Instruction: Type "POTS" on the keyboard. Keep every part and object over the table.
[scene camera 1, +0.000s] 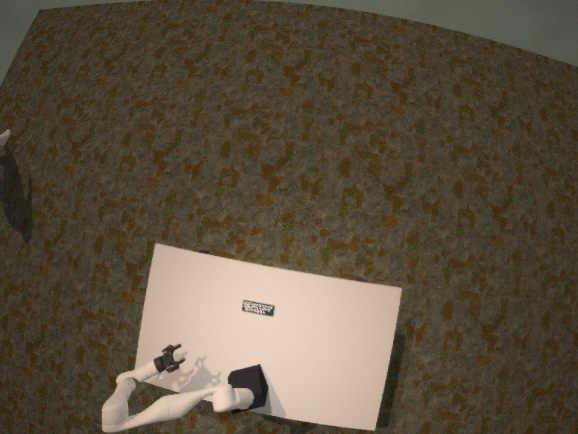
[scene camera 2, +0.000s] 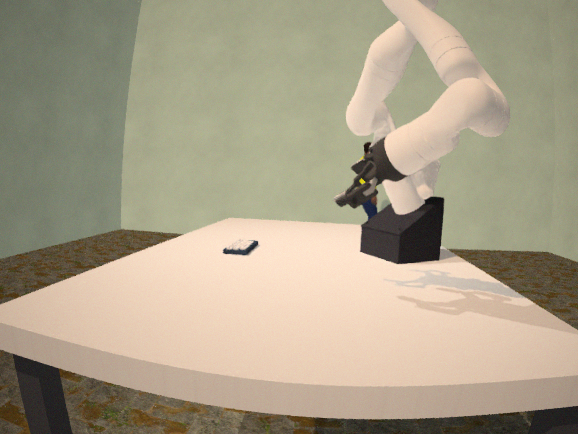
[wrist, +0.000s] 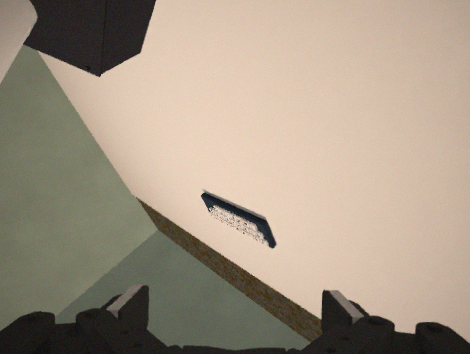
In view: the gripper (scene camera 2: 346, 185).
The gripper also shows in the wrist view (wrist: 234, 308).
